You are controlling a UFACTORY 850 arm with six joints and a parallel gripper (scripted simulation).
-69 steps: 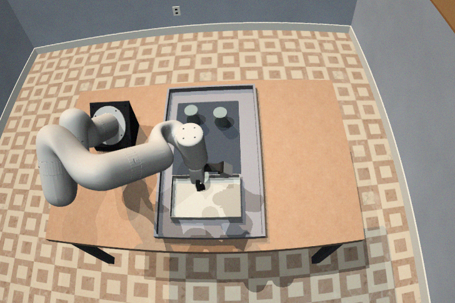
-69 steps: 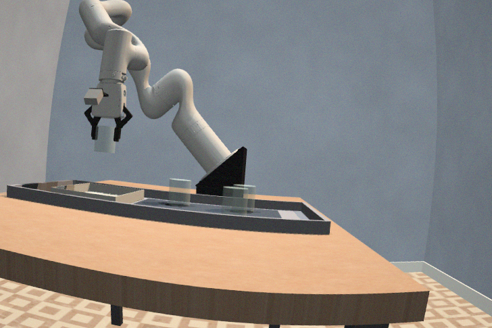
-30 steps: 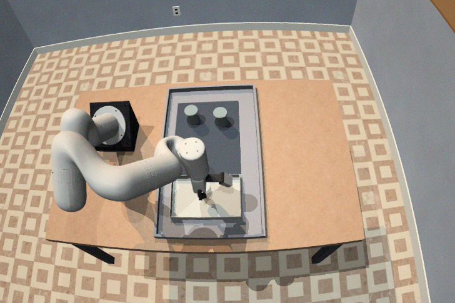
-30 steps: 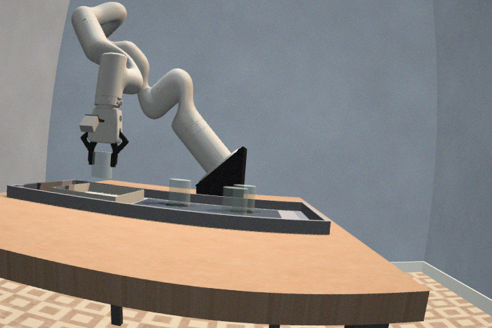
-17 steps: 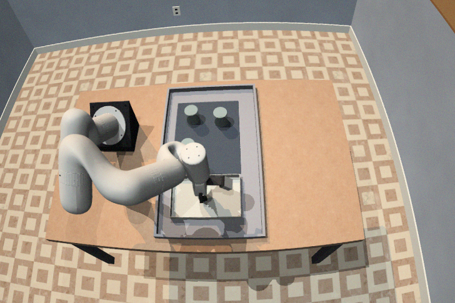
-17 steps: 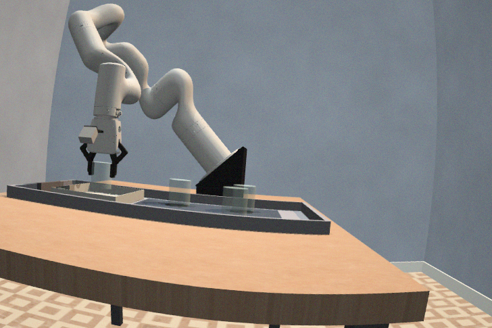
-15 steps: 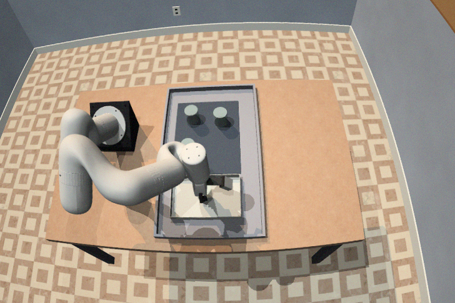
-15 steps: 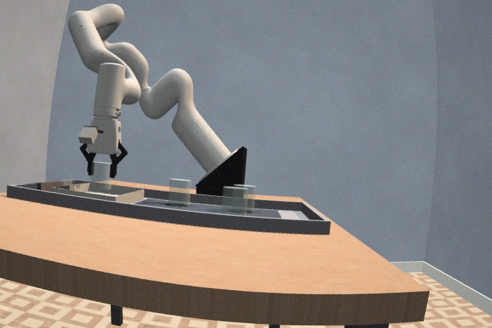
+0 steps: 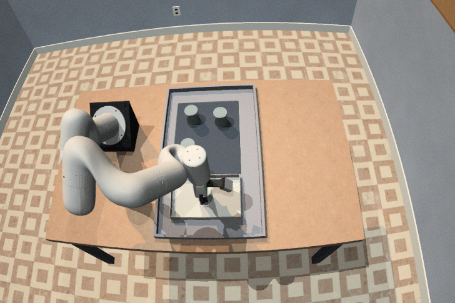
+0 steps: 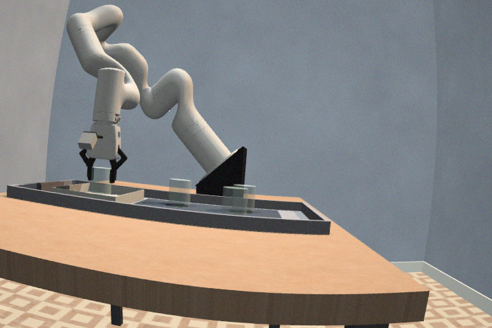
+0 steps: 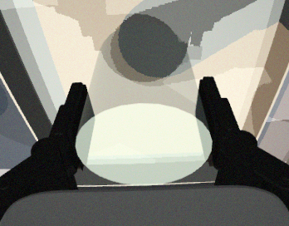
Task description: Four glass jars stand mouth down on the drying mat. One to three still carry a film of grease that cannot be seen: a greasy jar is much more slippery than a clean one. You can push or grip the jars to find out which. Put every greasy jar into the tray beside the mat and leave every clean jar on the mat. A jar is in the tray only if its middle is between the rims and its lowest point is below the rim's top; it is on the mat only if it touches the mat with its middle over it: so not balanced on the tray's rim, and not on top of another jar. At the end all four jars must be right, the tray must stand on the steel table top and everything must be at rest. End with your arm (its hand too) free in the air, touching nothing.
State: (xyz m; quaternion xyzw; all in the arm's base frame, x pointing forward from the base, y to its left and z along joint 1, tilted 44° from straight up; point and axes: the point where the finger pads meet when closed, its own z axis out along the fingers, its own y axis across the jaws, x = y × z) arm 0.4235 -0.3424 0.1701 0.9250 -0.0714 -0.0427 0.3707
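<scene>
The pale tray is 6 cm below my hand. Round my hand: steel table top: 4 cm ahead, 21 cm to the left, 7 cm below; drying mat: 3 cm ahead, 32 cm to the left, 6 cm below.
</scene>
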